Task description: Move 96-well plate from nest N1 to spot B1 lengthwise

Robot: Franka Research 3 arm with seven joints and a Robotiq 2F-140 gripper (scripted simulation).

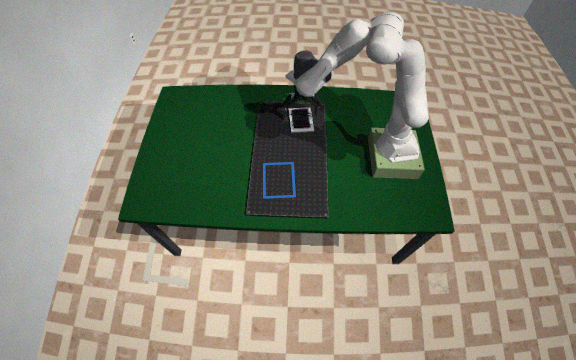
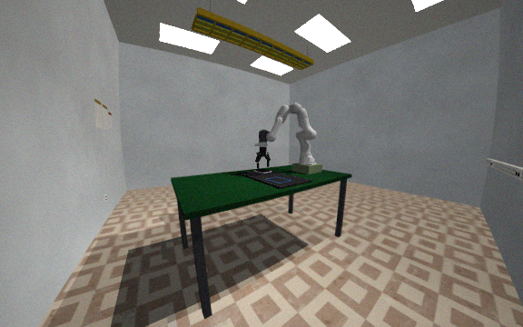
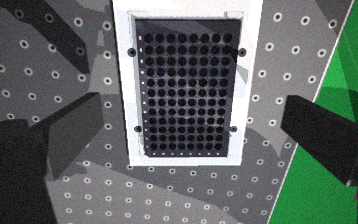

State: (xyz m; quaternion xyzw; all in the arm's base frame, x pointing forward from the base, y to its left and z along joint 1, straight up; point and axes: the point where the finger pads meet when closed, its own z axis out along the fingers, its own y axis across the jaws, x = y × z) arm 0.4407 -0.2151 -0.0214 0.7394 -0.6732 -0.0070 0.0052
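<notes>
The dark 96-well plate is 40 mm below my hand. From my hand the other things lie so: plate nest (50 mm below).
</notes>
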